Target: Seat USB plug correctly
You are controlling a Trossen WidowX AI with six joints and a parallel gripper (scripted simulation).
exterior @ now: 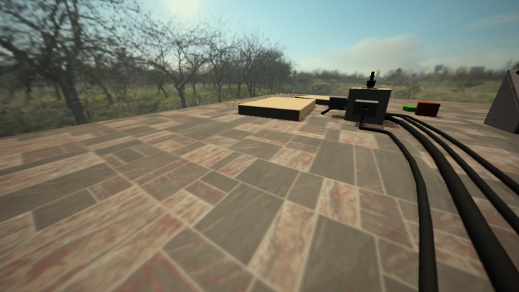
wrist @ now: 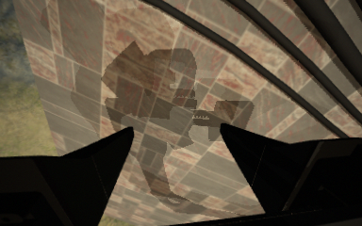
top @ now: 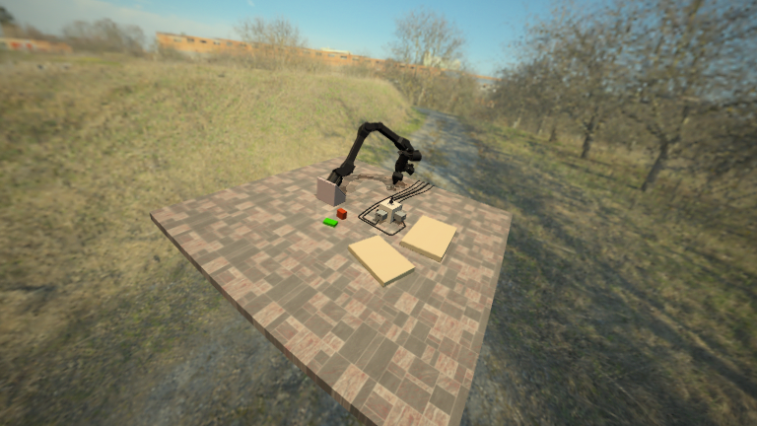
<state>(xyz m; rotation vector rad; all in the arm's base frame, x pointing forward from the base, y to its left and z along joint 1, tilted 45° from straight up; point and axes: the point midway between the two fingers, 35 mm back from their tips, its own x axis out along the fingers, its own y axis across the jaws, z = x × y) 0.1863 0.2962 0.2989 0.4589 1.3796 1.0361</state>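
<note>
My gripper tip is 380 mm to the left of the USB plug, 140 mm short of it and 60 mm below it. The rest, counted from my gripper tip: red block: 530 mm to the right, 30 mm behind, 20 mm below; green block: 600 mm to the right, 40 mm behind, 30 mm below.
</note>
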